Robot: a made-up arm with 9 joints. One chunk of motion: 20 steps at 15 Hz.
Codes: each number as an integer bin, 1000 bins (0 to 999) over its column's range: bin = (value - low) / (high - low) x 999, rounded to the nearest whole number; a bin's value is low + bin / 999 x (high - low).
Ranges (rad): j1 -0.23..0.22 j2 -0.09..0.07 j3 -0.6..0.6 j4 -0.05..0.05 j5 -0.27..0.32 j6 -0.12..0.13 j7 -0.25..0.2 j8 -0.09..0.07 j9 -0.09..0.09
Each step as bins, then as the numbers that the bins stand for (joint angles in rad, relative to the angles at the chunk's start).
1 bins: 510 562 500 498 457 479 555 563 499
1 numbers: -0.0003 0.0000 0.0006 -0.0002 -0.0001 -0.0001 0.0000 0.0002 -0.0001
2 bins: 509 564 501 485 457 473 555 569 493
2 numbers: -0.0007 0.0003 0.0018 -0.0015 -0.0001 -0.0016 0.0000 0.0011 -0.0012
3 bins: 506 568 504 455 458 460 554 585 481
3 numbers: -0.0021 0.0010 0.0054 -0.0045 0.0005 -0.0049 -0.0005 0.0037 -0.0033
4 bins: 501 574 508 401 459 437 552 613 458
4 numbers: -0.0043 0.0019 0.0102 -0.0099 0.0011 -0.0106 -0.0014 0.0082 -0.0075
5 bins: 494 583 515 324 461 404 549 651 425
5 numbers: -0.0075 0.0034 0.0186 -0.0176 0.0023 -0.0189 -0.0027 0.0143 -0.0134
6 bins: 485 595 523 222 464 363 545 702 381
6 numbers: -0.0115 0.0053 0.0282 -0.0278 0.0040 -0.0292 -0.0045 0.0224 -0.0214
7 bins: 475 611 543 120 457 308 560 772 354
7 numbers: -0.0160 0.0079 0.0523 -0.0380 -0.0001 -0.0429 0.0023 0.0336 -0.0262
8 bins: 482 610 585 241 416 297 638 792 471
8 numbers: -0.0129 0.0077 0.1027 -0.0259 -0.0243 -0.0457 0.0374 0.0368 -0.0051
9 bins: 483 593 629 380 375 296 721 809 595
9 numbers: -0.0124 0.0050 0.1556 -0.0120 -0.0485 -0.0459 0.0748 0.0396 0.0172
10 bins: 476 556 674 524 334 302 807 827 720
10 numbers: -0.0156 -0.0010 0.2096 0.0025 -0.0727 -0.0444 0.1135 0.0425 0.0397
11 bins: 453 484 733 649 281 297 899 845 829
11 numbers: -0.0259 -0.0125 0.2805 0.0150 -0.1040 -0.0457 0.1550 0.0453 0.0594
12 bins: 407 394 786 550 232 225 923 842 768
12 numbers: -0.0467 -0.0269 0.3441 0.0051 -0.1330 -0.0637 0.1658 0.0449 0.0484
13 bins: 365 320 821 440 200 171 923 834 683
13 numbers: -0.0656 -0.0387 0.3862 -0.0060 -0.1519 -0.0772 0.1658 0.0436 0.0331
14 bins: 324 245 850 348 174 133 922 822 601
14 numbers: -0.0841 -0.0508 0.4210 -0.0152 -0.1672 -0.0867 0.1653 0.0417 0.0183
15 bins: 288 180 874 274 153 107 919 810 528
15 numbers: -0.1003 -0.0612 0.4498 -0.0226 -0.1796 -0.0932 0.1640 0.0397 0.0051
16 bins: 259 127 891 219 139 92 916 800 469
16 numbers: -0.1133 -0.0697 0.4703 -0.0281 -0.1879 -0.0970 0.1626 0.0381 -0.0055
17 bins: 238 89 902 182 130 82 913 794 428
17 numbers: -0.1228 -0.0757 0.4835 -0.0318 -0.1932 -0.0995 0.1613 0.0372 -0.0129
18 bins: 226 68 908 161 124 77 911 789 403
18 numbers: -0.1282 -0.0791 0.4907 -0.0339 -0.1968 -0.1007 0.1604 0.0364 -0.0174
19 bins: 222 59 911 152 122 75 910 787 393
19 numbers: -0.1300 -0.0806 0.4943 -0.0348 -0.1979 -0.1012 0.1599 0.0360 -0.0192
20 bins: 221 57 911 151 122 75 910 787 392
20 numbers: -0.1305 -0.0809 0.4943 -0.0349 -0.1979 -0.1012 0.1599 0.0360 -0.0194
